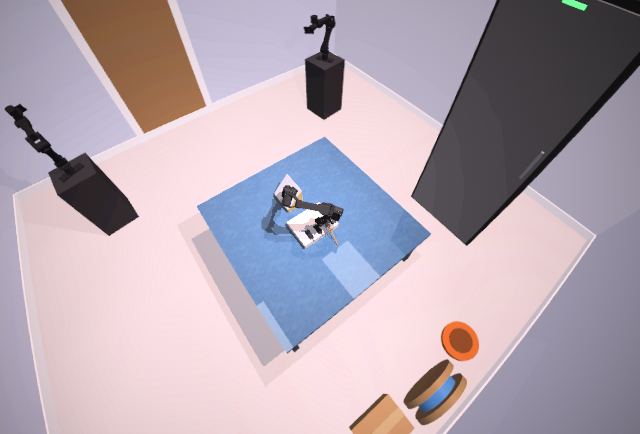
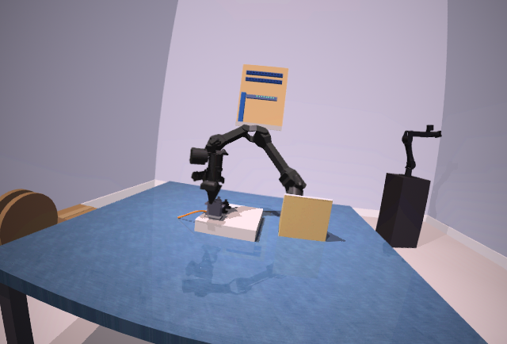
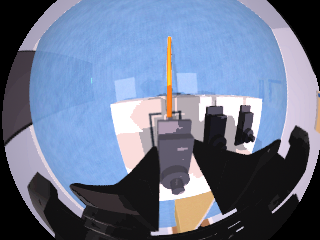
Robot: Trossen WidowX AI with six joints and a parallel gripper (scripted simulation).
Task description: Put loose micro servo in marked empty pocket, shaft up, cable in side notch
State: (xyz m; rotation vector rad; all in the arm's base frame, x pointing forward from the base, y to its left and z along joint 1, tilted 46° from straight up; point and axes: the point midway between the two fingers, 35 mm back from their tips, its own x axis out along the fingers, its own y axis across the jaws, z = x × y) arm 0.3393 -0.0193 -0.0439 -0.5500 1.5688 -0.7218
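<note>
Right now the white robot deck is 13 cm behind my gripper tip, 8 cm below it and 6 cm to the right of it.
</note>
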